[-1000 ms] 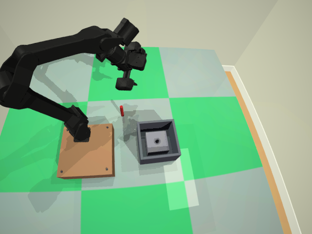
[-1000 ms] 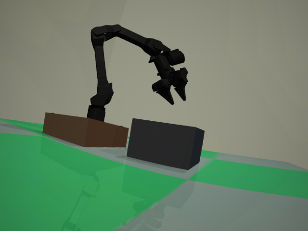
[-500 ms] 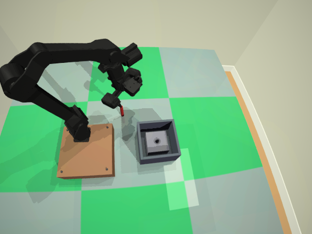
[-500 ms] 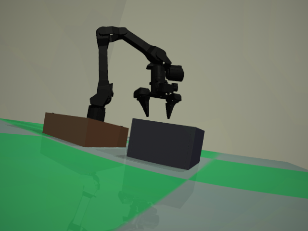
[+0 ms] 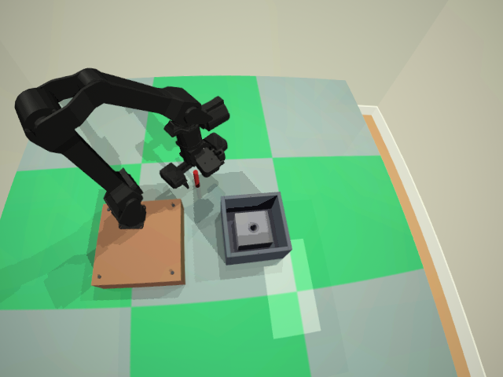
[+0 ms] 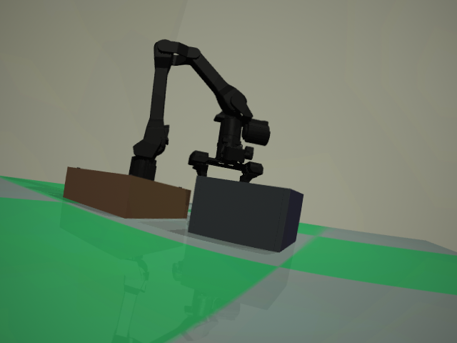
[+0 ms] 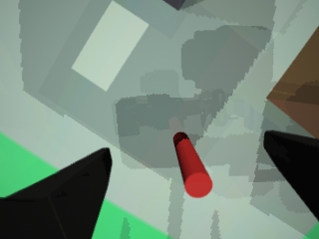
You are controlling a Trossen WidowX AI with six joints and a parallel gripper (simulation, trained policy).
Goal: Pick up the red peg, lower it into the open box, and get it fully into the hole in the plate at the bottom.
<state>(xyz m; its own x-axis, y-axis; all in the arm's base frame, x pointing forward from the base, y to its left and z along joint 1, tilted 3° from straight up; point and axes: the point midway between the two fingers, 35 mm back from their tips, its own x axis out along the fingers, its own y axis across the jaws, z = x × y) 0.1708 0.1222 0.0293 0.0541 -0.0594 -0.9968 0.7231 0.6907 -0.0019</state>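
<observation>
Now: gripper tip 20 mm above the red peg, 10 mm to the right of it and 10 mm past it. From my gripper tip the other things lie so: grey plate 150 mm to the right, 140 mm ahead, 20 mm below; dark grey box 150 mm to the right, 140 mm ahead, 40 mm below.
</observation>
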